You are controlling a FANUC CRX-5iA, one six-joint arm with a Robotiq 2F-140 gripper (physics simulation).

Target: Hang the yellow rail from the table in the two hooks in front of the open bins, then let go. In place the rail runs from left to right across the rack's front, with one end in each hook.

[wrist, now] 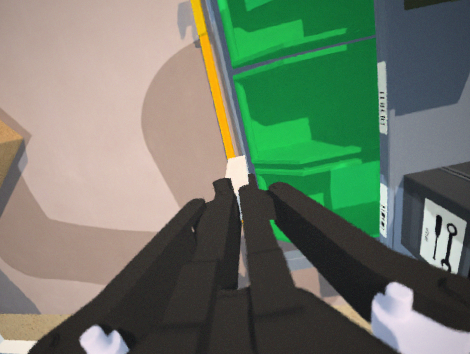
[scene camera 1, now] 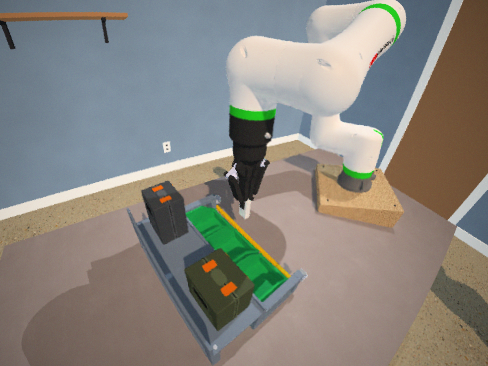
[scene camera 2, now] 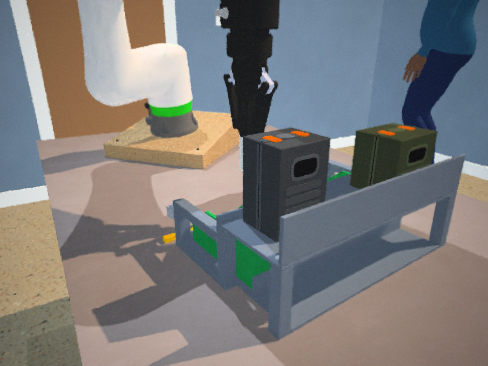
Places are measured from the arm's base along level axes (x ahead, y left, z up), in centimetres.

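Pixels of known places: gripper, between the fingertips: (wrist: 239, 170) (scene camera 1: 244, 215); arm's base, origin of its link: (scene camera 1: 354, 182) (scene camera 2: 174, 128).
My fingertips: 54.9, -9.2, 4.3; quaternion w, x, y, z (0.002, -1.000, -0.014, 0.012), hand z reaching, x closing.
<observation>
Ahead of a thing's pixels: the offset from my fingertips to its top centre, as dx, dy, dz. "spot": to the spot under its first point.
The yellow rail {-1.7, +2.0, -9.8} (scene camera 1: 252, 241) (scene camera 2: 170, 238) (wrist: 216, 90) runs along the rack's front, beside the green bins {+9.5, +4.0, -2.7} (scene camera 1: 235, 245) (scene camera 2: 205, 241) (wrist: 320, 100). In scene camera 2, its near end sticks out below the near hook {spot: +0.8, -15.8, -4.1} (scene camera 2: 171, 210), not in it. At the rack's other end, the rail ends close to the other hook {spot: -0.7, +22.5, -2.3} (scene camera 1: 303, 275); whether it touches that hook cannot be told. My gripper (scene camera 1: 244, 210) (scene camera 2: 241, 152) (wrist: 239, 170) is shut and empty, pointing down above the rail toward the near-hook end. In the wrist view its fingers hide part of the rail.
The grey rack (scene camera 1: 287, 291) (scene camera 2: 370, 200) (wrist: 425, 120) carries a dark grey case {+19.5, -7.3, +11.6} (scene camera 1: 166, 212) (scene camera 2: 285, 185) (wrist: 435, 215) and an olive case {+18.8, +15.8, +9.1} (scene camera 1: 220, 290) (scene camera 2: 392, 157) on its top. The arm's wooden base (scene camera 1: 355, 205) (scene camera 2: 170, 152) stands beyond the rack's front. A person (scene camera 2: 445, 55) stands behind.
</observation>
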